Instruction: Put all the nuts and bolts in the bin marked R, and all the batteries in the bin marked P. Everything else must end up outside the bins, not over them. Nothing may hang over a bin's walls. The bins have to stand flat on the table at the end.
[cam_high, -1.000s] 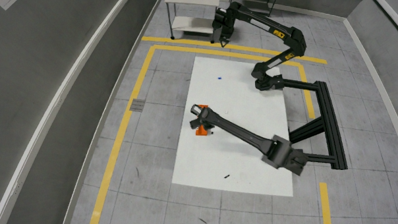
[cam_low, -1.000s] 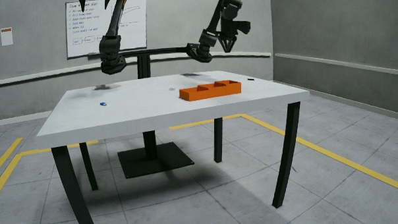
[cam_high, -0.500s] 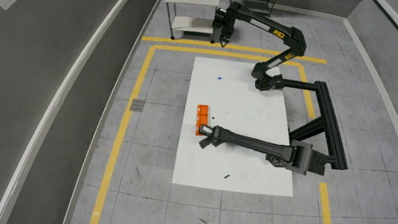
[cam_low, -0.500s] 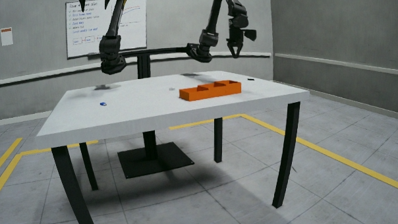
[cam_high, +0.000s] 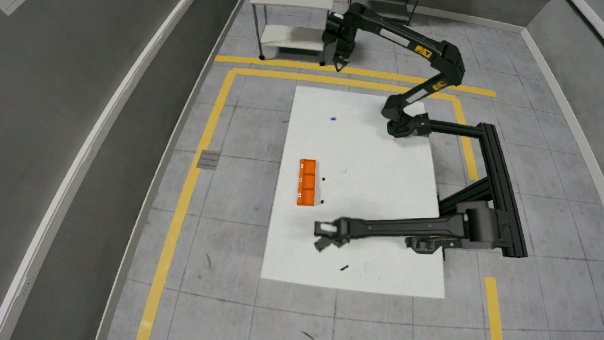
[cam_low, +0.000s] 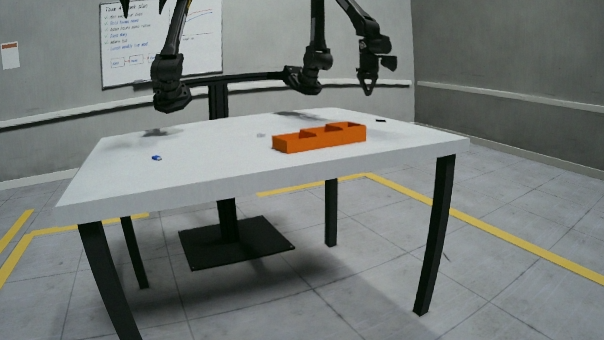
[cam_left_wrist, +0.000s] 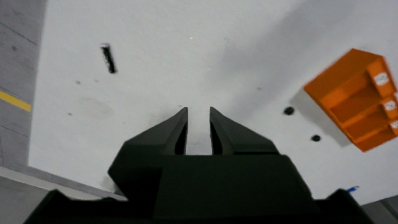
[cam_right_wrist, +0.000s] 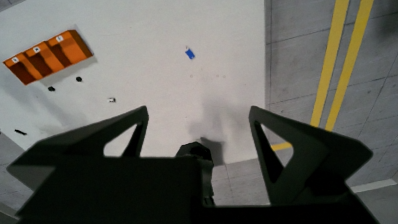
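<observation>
The black elongated item lies 60 mm behind my left hand, 130 mm to the left of it and 110 mm below it. Also, from my left hand: pale part: 90 mm behind, 380 mm to the right, 110 mm below; blue item: 40 mm behind, 720 mm to the right, 120 mm below; orange bin: 120 mm ahead, 300 mm to the right, 100 mm below.
</observation>
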